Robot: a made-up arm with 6 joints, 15 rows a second.
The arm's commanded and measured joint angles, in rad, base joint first. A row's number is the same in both.
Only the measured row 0 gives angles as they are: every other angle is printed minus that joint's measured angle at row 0.
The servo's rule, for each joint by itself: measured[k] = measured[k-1] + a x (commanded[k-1-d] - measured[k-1]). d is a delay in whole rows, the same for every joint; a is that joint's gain. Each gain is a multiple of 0.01, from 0.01 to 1. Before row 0 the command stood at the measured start. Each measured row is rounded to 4 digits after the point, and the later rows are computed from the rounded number. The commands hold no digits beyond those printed.
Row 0, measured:
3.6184, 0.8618, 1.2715, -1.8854, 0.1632, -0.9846
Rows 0 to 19, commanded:
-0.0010, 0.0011, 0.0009, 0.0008, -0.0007, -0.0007
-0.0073, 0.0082, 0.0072, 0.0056, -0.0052, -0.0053
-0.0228, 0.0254, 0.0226, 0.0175, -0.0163, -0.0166
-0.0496, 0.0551, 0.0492, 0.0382, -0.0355, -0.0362
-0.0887, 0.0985, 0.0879, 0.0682, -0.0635, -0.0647
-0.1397, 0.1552, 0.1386, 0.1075, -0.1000, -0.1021
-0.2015, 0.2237, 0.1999, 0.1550, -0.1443, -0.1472
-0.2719, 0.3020, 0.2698, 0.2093, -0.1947, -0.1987
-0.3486, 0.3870, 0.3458, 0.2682, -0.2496, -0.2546
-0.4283, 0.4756, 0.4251, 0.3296, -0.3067, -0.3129
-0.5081, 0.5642, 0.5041, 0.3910, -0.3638, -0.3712
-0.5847, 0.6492, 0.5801, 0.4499, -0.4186, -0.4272
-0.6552, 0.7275, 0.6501, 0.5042, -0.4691, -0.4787
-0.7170, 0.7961, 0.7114, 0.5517, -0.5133, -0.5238
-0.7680, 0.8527, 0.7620, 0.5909, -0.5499, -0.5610
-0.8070, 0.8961, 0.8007, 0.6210, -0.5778, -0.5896
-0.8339, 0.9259, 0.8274, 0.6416, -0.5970, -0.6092
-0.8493, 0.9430, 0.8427, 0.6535, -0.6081, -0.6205
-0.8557, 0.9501, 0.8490, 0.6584, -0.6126, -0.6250
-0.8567, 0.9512, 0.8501, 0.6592, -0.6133, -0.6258
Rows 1 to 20, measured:
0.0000, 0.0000, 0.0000, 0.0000, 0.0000, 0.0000
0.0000, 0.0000, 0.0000, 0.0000, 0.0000, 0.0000
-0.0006, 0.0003, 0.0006, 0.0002, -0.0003, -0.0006
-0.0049, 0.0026, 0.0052, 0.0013, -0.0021, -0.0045
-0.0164, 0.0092, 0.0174, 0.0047, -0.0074, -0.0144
-0.0376, 0.0225, 0.0397, 0.0117, -0.0178, -0.0323
-0.0703, 0.0445, 0.0734, 0.0236, -0.0347, -0.0589
-0.1147, 0.0766, 0.1190, 0.0412, -0.0589, -0.0943
-0.1703, 0.1193, 0.1756, 0.0651, -0.0905, -0.1377
-0.2353, 0.1723, 0.2415, 0.0954, -0.1291, -0.1877
-0.3078, 0.2346, 0.3145, 0.1317, -0.1737, -0.2426
-0.3849, 0.3045, 0.3919, 0.1733, -0.2229, -0.3002
-0.4637, 0.3798, 0.4704, 0.2190, -0.2750, -0.3584
-0.5411, 0.4579, 0.5472, 0.2675, -0.3281, -0.4148
-0.6141, 0.5361, 0.6192, 0.3172, -0.3803, -0.4672
-0.6800, 0.6115, 0.6837, 0.3664, -0.4295, -0.5136
-0.7363, 0.6814, 0.7385, 0.4135, -0.4740, -0.5525
-0.7815, 0.7437, 0.7820, 0.4571, -0.5124, -0.5829
-0.8150, 0.7965, 0.8138, 0.4958, -0.5437, -0.6045
-0.8370, 0.8390, 0.8340, 0.5289, -0.5675, -0.6176
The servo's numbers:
d 2
a 0.64 0.29 0.70 0.21 0.37 0.82

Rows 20 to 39, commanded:
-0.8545, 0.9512, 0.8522, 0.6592, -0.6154, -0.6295
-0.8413, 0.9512, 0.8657, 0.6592, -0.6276, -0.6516
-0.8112, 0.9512, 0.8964, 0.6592, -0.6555, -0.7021
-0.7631, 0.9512, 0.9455, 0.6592, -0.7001, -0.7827
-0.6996, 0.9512, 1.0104, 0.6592, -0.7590, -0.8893
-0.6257, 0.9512, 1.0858, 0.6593, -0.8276, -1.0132
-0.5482, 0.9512, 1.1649, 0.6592, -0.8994, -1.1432
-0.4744, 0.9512, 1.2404, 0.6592, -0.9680, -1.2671
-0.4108, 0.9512, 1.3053, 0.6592, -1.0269, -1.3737
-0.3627, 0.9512, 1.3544, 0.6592, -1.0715, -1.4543
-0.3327, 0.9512, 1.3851, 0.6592, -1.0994, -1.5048
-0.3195, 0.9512, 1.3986, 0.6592, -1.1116, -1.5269
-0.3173, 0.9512, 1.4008, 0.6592, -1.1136, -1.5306
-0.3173, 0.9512, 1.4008, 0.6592, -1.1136, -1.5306
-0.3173, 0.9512, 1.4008, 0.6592, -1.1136, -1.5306
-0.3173, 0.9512, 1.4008, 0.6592, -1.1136, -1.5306
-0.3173, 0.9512, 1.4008, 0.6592, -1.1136, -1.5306
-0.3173, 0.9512, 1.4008, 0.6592, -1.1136, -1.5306
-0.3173, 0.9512, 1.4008, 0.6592, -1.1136, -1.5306
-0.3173, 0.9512, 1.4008, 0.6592, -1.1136, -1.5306
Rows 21 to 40, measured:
-0.8490, 0.8712, 0.8445, 0.5561, -0.5842, -0.6237
-0.8539, 0.8944, 0.8484, 0.5778, -0.5950, -0.6254
-0.8543, 0.9109, 0.8511, 0.5949, -0.6025, -0.6288
-0.8460, 0.9226, 0.8613, 0.6084, -0.6118, -0.6475
-0.8237, 0.9309, 0.8859, 0.6191, -0.6280, -0.6923
-0.7849, 0.9368, 0.9276, 0.6275, -0.6547, -0.7664
-0.7303, 0.9410, 0.9856, 0.6342, -0.6933, -0.8672
-0.6634, 0.9440, 1.0557, 0.6395, -0.7430, -0.9869
-0.5897, 0.9461, 1.1321, 0.6436, -0.8009, -1.1151
-0.5159, 0.9476, 1.2079, 0.6469, -0.8627, -1.2397
-0.4486, 0.9486, 1.2761, 0.6495, -0.9235, -1.3496
-0.3936, 0.9494, 1.3309, 0.6515, -0.9783, -1.4355
-0.3546, 0.9499, 1.3688, 0.6531, -1.0231, -1.4923
-0.3321, 0.9503, 1.3897, 0.6544, -1.0558, -1.5207
-0.3226, 0.9506, 1.3975, 0.6554, -1.0772, -1.5288
-0.3192, 0.9508, 1.3998, 0.6562, -1.0907, -1.5303
-0.3180, 0.9509, 1.4005, 0.6568, -1.0992, -1.5305
-0.3176, 0.9510, 1.4007, 0.6573, -1.1045, -1.5306
-0.3174, 0.9511, 1.4008, 0.6577, -1.1079, -1.5306
-0.3173, 0.9511, 1.4008, 0.6580, -1.1100, -1.5306

